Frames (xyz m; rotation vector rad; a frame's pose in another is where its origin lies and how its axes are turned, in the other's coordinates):
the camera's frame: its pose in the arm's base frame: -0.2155 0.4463 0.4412 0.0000 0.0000 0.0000
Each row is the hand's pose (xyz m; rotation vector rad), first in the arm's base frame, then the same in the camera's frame.
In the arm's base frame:
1: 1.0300 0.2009 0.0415 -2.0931 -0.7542 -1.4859
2: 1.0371 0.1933 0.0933 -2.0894 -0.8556 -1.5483
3: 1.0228 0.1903 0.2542 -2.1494 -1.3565 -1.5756
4: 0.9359 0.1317 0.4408 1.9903 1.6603 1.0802
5: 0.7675 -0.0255 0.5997 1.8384 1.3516 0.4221
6: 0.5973 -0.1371 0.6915 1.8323 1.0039 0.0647
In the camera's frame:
1: 1.2455 -0.2454 -0.3997 -2.0931 -0.7542 -1.4859
2: 1.2526 -0.2530 -0.3479 -2.0894 -0.8556 -1.5483
3: 1.2383 -0.2560 -0.1870 -2.1494 -1.3565 -1.5756
4: 1.1514 -0.3146 -0.0004 1.9903 1.6603 1.0802
5: 0.9830 -0.4718 0.1585 1.8384 1.3516 0.4221
6: 0.8128 -0.5834 0.2503 1.8323 1.0039 0.0647

